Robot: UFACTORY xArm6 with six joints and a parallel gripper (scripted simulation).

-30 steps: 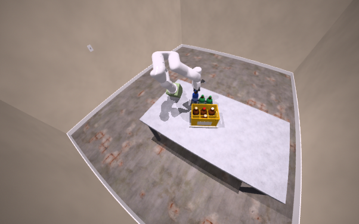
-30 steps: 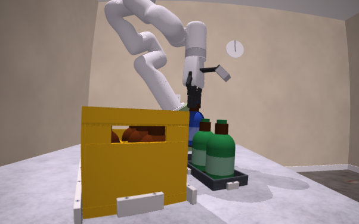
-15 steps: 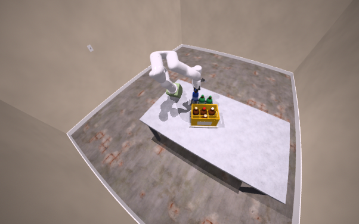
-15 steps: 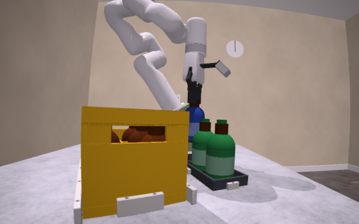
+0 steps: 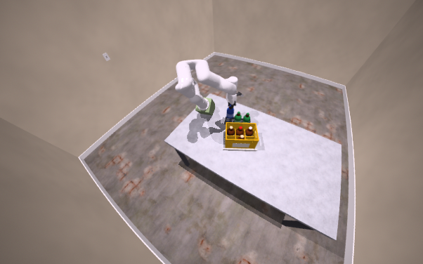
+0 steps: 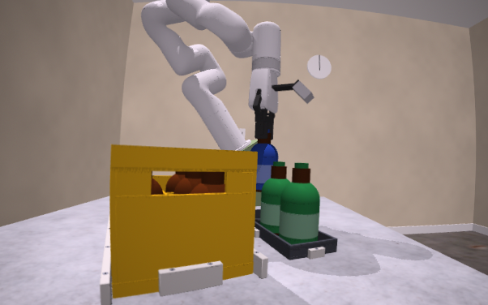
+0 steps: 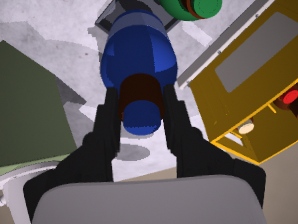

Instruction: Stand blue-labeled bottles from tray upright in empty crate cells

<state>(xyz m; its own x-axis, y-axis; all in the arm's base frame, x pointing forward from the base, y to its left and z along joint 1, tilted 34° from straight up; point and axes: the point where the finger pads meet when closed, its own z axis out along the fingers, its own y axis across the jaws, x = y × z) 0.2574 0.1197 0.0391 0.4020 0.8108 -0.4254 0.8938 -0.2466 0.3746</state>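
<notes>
Now: hand 7 cm above the blue-labeled bottle. From my hand the other things lie so: dark tray: 22 cm below, 8 cm ahead, 3 cm to the left; yellow crate: 20 cm ahead, 17 cm to the right, 15 cm below.
</notes>
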